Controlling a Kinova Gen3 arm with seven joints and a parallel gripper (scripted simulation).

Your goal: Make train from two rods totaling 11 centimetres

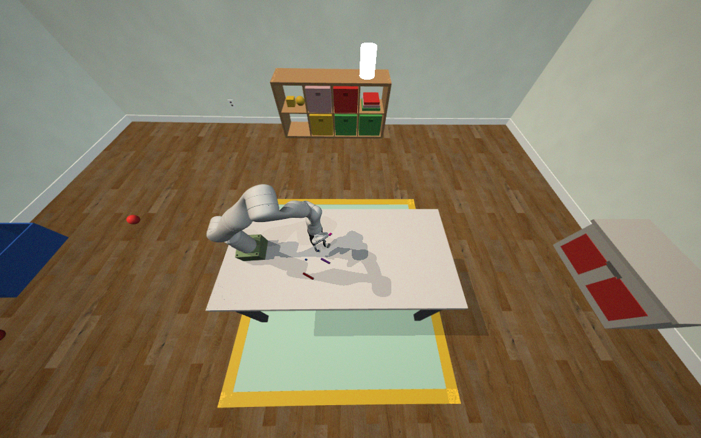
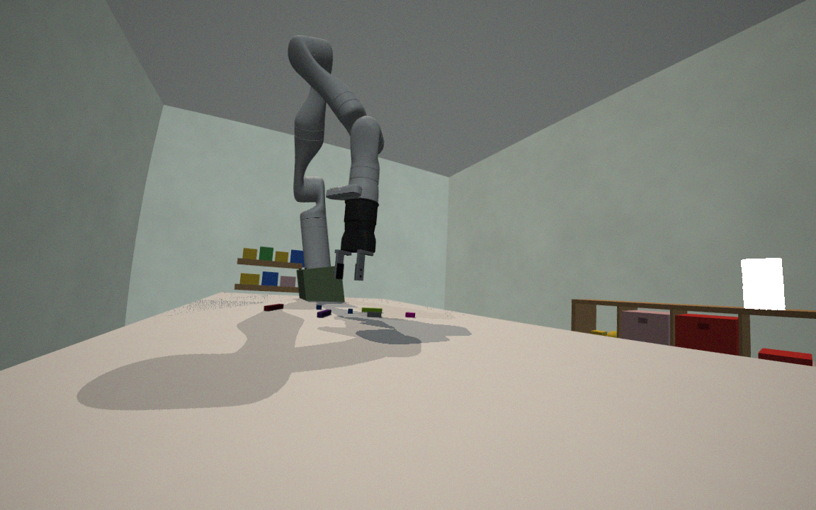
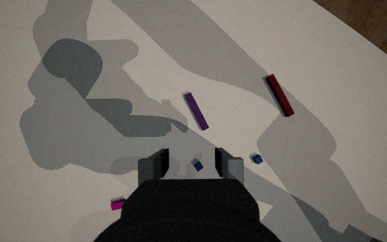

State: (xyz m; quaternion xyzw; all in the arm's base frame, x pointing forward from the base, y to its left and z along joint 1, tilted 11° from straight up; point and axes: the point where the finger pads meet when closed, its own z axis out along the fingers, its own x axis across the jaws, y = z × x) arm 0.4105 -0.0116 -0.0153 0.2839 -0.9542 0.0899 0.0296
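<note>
Now: hand 2 cm short of the purple rod, 5 cm to the left of it and 9 cm above it. Round my hand: lime rod (5 cm behind, 8 cm to the left, 9 cm below); small blue rod (2 cm behind, 2 cm to the left, 9 cm below); grey rod (4 cm ahead, 5 cm to the left, 9 cm below).
</note>
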